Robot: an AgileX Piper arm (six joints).
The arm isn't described. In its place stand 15 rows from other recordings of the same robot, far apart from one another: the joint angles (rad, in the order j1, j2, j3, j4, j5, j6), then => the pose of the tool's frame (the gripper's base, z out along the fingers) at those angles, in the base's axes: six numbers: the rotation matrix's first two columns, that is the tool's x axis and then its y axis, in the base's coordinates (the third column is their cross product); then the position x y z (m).
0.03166 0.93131 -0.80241 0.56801 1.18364 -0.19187 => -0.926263 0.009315 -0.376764 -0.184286 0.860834 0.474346 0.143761 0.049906 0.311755
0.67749 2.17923 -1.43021 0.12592 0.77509 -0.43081 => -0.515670 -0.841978 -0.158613 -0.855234 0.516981 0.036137 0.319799 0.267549 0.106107
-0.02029 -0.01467 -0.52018 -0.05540 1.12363 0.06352 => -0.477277 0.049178 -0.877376 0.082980 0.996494 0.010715 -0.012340 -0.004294 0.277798
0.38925 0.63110 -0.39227 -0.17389 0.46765 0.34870 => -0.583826 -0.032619 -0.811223 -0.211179 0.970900 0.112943 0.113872 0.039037 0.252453
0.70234 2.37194 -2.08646 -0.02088 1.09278 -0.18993 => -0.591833 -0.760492 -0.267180 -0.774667 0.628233 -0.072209 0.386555 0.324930 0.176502
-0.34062 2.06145 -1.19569 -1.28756 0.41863 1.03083 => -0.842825 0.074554 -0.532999 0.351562 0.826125 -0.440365 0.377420 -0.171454 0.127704
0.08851 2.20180 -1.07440 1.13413 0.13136 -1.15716 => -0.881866 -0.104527 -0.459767 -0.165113 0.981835 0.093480 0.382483 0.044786 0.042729
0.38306 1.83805 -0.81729 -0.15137 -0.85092 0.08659 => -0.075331 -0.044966 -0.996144 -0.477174 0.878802 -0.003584 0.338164 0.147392 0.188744
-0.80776 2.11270 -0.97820 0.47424 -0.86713 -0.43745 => -0.268209 0.122428 -0.955550 0.886141 0.420457 -0.194857 0.257712 -0.315350 0.118712
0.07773 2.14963 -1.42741 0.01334 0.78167 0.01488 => -0.986791 -0.052440 -0.153273 -0.055079 0.998397 0.013021 0.414374 0.033132 0.117313
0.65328 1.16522 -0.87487 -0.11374 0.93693 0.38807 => -0.864912 -0.266910 -0.425073 -0.318444 0.946420 0.053679 0.173550 0.122355 0.286446
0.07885 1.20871 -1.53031 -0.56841 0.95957 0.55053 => -0.377503 0.148336 -0.914050 0.404128 0.914516 -0.018493 0.232756 -0.021850 0.483747
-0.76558 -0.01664 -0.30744 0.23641 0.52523 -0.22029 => -0.082190 0.058623 -0.994891 0.602779 0.797904 -0.002781 0.027555 -0.011662 0.268126
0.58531 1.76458 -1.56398 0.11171 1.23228 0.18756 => -0.918570 -0.342875 -0.196635 -0.373776 0.915300 0.150059 0.298354 0.209224 0.297977
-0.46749 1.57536 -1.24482 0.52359 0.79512 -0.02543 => -0.603693 0.672131 -0.428713 0.482623 0.736146 0.474515 0.315345 -0.122801 0.296183
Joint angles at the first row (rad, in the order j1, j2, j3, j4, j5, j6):
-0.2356, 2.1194, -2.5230, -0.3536, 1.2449, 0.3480
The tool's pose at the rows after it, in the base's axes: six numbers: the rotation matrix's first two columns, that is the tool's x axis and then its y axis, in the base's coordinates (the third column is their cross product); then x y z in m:
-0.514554 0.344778 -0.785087 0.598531 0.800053 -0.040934 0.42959 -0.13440 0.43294
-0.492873 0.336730 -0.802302 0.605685 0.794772 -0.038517 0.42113 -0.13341 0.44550
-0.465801 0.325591 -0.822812 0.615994 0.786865 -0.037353 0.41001 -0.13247 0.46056
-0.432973 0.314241 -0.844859 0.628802 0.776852 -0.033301 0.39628 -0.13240 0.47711
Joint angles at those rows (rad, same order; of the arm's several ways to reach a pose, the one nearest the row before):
-0.2356, 2.1052, -2.5339, -0.3596, 1.2512, 0.3478
-0.2356, 2.0834, -2.5450, -0.3713, 1.2576, 0.3476
-0.2362, 2.0553, -2.5555, -0.3884, 1.2640, 0.3474
-0.2404, 2.0207, -2.5618, -0.4052, 1.2675, 0.3473

